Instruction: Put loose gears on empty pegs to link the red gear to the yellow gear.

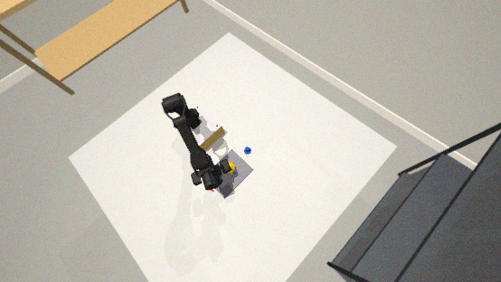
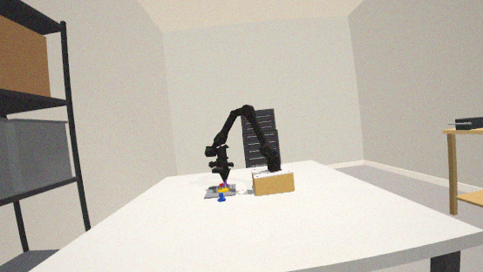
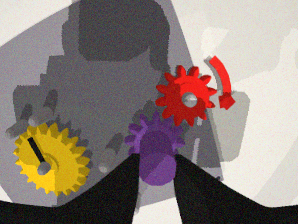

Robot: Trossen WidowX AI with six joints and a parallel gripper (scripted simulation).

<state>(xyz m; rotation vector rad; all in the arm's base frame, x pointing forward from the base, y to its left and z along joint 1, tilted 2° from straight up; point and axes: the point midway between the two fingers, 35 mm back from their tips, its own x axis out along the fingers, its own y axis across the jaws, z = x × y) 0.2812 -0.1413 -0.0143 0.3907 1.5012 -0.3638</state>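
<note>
Now: the purple gear 10 mm below my gripper tip. From my gripper tip the other things lie so: red gear 20 mm ahead, 30 mm to the right, 20 mm below; yellow gear 20 mm ahead, 80 mm to the left, 20 mm below; red arrow 20 mm ahead, 60 mm to the right, 30 mm below.
</note>
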